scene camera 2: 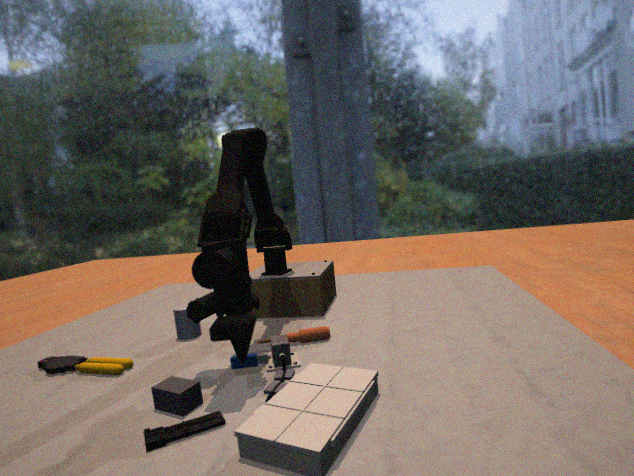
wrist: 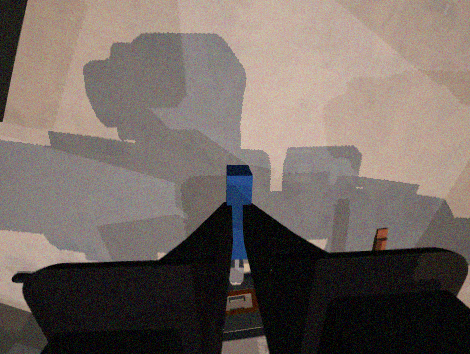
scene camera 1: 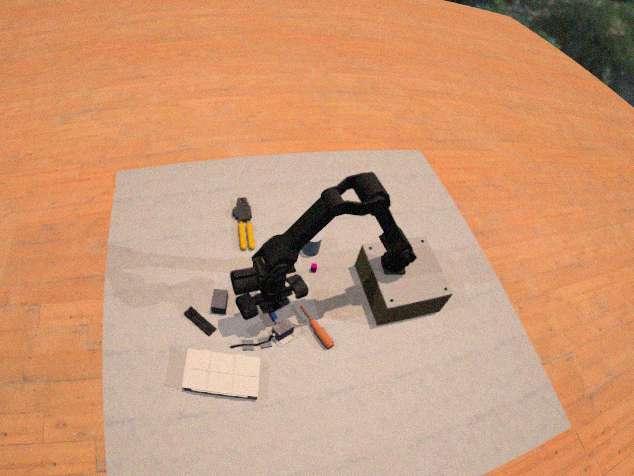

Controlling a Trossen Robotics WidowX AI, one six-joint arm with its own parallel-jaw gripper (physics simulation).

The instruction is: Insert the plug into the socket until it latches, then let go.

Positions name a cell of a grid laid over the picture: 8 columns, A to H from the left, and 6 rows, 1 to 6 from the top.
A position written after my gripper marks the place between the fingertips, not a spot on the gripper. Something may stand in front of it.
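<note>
There's a dark grey cube (scene camera 2: C5) resting on the table, and I can see a socket (wrist: E6), a black bar (scene camera 2: B6) and a white tiled tray (scene camera 1: C5) as well. A blue plug (wrist: E4) is there too, touching nothing else but my gripper (scene camera 2: D5), (wrist: E4), (scene camera 1: D4), which is holding it.
</note>
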